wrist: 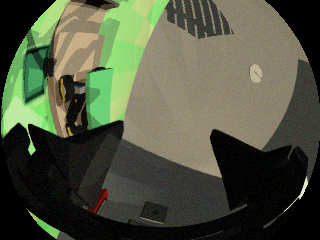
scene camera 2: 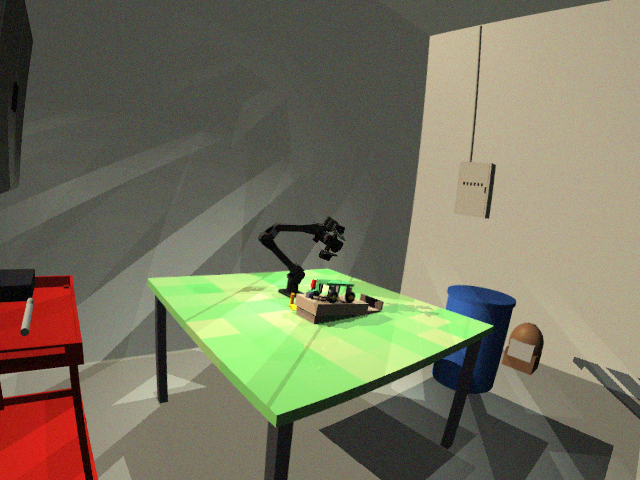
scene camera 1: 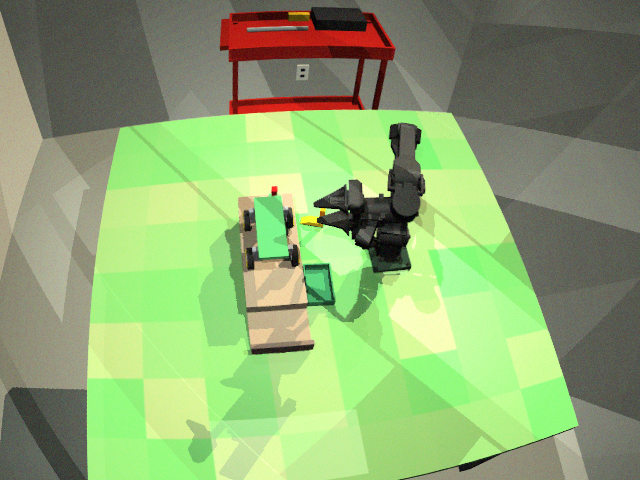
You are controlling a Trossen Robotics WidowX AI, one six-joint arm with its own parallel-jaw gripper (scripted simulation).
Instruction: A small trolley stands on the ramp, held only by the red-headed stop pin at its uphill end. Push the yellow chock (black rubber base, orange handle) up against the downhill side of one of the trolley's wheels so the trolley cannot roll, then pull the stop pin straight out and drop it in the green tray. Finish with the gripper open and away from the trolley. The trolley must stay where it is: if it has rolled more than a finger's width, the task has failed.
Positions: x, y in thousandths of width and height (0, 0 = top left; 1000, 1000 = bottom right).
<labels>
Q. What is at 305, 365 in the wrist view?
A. A trolley.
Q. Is my gripper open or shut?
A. Open.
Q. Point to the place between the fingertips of my gripper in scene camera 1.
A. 493, 443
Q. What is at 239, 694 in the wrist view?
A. My gripper.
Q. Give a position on a trolley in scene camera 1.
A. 421, 449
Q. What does my gripper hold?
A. Nothing.
</labels>
